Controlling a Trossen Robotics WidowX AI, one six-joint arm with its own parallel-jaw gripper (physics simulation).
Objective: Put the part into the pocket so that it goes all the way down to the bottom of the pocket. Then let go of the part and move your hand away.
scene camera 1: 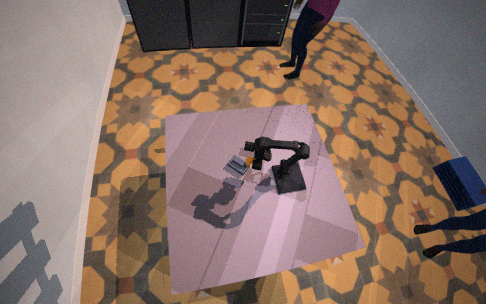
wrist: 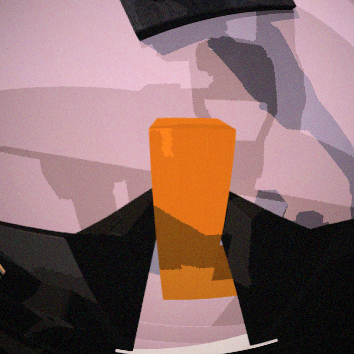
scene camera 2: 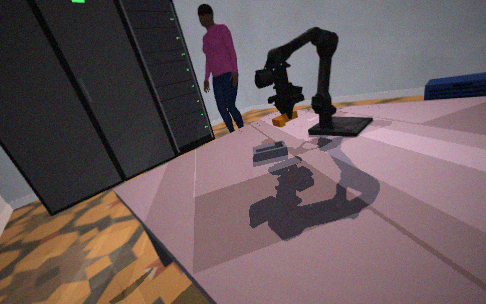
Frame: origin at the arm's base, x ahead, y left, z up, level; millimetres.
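Where they show: gripper, between the fingertips: (scene camera 1: pixel 256 161) (wrist: pixel 186 195) (scene camera 2: pixel 288 118); arm's base, origin of its link: (scene camera 1: pixel 282 171) (scene camera 2: pixel 325 125).
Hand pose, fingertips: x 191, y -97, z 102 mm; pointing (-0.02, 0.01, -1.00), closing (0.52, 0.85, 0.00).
Observation:
Things, the pixels of their centre, and the offset from my fingertips. Level surfaces: height alone.
- orange part, middle of its body: (wrist: pixel 213 226) (scene camera 2: pixel 286 118) (scene camera 1: pixel 254 162) 21 mm ahead, 5 mm left, 7 mm up
- grey block with the pocket, middle of its body: (scene camera 2: pixel 269 150) (scene camera 1: pixel 238 165) 101 mm ahead, 62 mm right, 108 mm down
- pink table, height of its surface: 126 mm down
The orange part (scene camera 1: pixel 249 161) (scene camera 2: pixel 284 119) (wrist: pixel 192 175) is a long block. My gripper (scene camera 1: pixel 254 162) (scene camera 2: pixel 288 114) (wrist: pixel 186 195) is shut on it, with one dark finger on each side, and holds it above the table. The grey block with the pocket (scene camera 1: pixel 236 165) (scene camera 2: pixel 270 153) sits on the table, its dark opening facing up. In scene camera 1 the part appears just right of the block; in scene camera 2 it appears higher and behind it. The part is outside the pocket. The pocket does not show clearly in the wrist view, and its bottom is hidden.
The arm's black base (scene camera 1: pixel 289 179) (scene camera 2: pixel 342 127) (wrist: pixel 210 17) stands on the pink table (scene camera 1: pixel 320 210) (scene camera 2: pixel 400 240). Arm shadows fall around the block. Dark cabinets (scene camera 1: pixel 215 22) (scene camera 2: pixel 95 90), a person in a pink top (scene camera 1: pixel 300 42) (scene camera 2: pixel 220 52) and a blue box (scene camera 1: pixel 460 182) (scene camera 2: pixel 455 87) are beyond the table.

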